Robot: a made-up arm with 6 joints. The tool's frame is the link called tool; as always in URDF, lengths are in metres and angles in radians.
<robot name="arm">
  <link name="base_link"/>
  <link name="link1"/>
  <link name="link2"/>
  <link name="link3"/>
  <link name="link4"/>
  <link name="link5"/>
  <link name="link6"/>
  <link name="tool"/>
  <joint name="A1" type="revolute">
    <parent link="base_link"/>
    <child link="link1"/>
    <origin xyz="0 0 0.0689" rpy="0 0 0"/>
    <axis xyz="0 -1 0"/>
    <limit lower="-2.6" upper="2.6"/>
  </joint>
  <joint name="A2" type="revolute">
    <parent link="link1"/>
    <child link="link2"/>
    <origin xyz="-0.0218 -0.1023 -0.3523" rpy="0 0 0"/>
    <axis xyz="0 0 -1"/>
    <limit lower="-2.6" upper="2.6"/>
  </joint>
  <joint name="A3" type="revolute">
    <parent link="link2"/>
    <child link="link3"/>
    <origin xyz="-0.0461 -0.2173 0.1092" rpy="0 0 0"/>
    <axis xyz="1 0 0"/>
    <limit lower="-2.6" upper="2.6"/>
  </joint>
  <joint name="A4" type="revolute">
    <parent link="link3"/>
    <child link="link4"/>
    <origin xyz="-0.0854 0.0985 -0.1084" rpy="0 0 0"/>
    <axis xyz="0 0 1"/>
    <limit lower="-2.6" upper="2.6"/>
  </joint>
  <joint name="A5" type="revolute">
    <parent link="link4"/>
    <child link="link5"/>
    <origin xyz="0.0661 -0.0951 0.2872" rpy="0 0 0"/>
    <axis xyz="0 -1 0"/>
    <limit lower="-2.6" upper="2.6"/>
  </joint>
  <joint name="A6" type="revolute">
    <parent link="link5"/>
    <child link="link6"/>
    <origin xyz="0.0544 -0.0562 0.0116" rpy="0 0 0"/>
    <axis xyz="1 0 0"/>
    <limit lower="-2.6" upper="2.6"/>
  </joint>
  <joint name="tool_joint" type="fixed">
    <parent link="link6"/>
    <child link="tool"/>
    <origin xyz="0.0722 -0.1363 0.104" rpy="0 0 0"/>
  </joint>
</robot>
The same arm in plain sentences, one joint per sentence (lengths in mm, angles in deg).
The arm has six revolute joints in a row. What follows holds with every joint at zero, and every direction is one of the base frame's. Joint 1 lies 68.9 mm along +z from the base frame's origin and rotates about -y, from -148.97 to 148.97 deg. Joint 2 lies 21.8 mm along -x and 102.3 mm along -y and 352.3 mm along -z from joint 1 and rotates about -z, from -148.97 to 148.97 deg. Joint 3 lies 46.1 mm along -x and 217.3 mm along -y and 109.2 mm along +z from joint 2 and rotates about +x, from -148.97 to 148.97 deg. Joint 4 lies 85.4 mm along -x and 98.5 mm along +y and 108.4 mm along -z from joint 3 and rotates about +z, from -148.97 to 148.97 deg. Joint 5 lies 66.1 mm along +x and 95.1 mm along -y and 287.2 mm along +z from joint 4 and rotates about -y, from -148.97 to 148.97 deg. Joint 6 lies 54.4 mm along +x and 56.2 mm along -y and 11.6 mm along +z from joint 5 and rotates about +x, from -148.97 to 148.97 deg. The tool frame, which is the frame that the pose is given for, lies 72.2 mm along +x and 136.3 mm along -y and 104 mm along +z from joint 6; its axes are parallel to the base frame's.
